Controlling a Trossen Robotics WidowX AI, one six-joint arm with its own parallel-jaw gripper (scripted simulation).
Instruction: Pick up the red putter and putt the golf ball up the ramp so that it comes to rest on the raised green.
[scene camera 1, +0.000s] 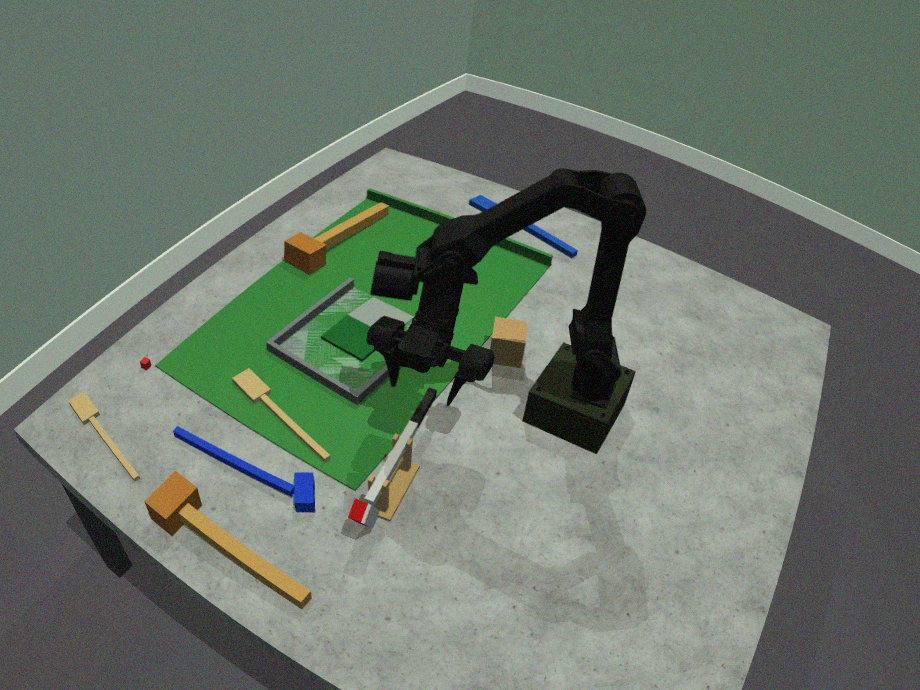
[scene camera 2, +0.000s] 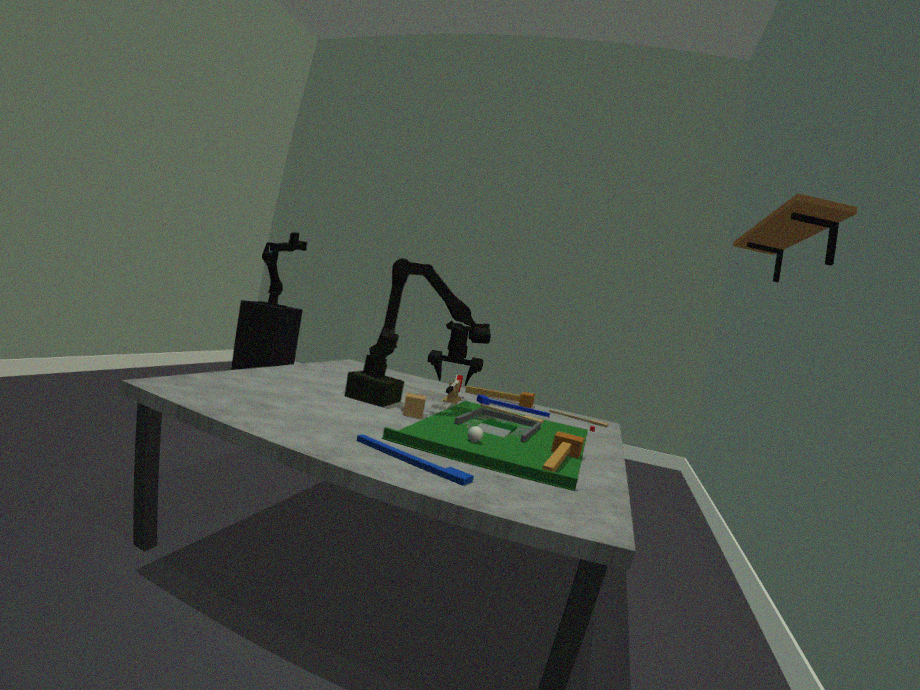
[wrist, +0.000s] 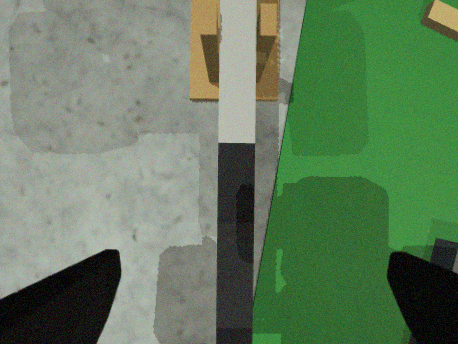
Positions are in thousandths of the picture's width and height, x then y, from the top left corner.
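Scene:
There's a wooden stand (scene camera 1: 428, 711) and a tan cube (scene camera 1: 554, 488), and the spots on them are 0.37 m apart. The stand is 1.15 m from the lens, the gripper (scene camera 1: 457, 573) is 1.18 m from the lens, and the cube sits 1.34 m from the lens.

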